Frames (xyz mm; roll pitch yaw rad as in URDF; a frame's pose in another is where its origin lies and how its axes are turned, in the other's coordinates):
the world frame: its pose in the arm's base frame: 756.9 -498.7 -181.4 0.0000 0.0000 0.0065
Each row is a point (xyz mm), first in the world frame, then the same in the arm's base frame.
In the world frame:
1: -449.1 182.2 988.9
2: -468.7 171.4 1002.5
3: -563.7 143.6 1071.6
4: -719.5 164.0 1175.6
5: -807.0 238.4 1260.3
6: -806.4 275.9 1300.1
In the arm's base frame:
1: 306.6 -319.4 807.5
2: 287.1 -330.4 821.1
3: 192.3 -358.8 890.2
4: 36.3 -339.4 994.2
5: -51.6 -265.6 1078.9
6: -51.3 -228.0 1118.7

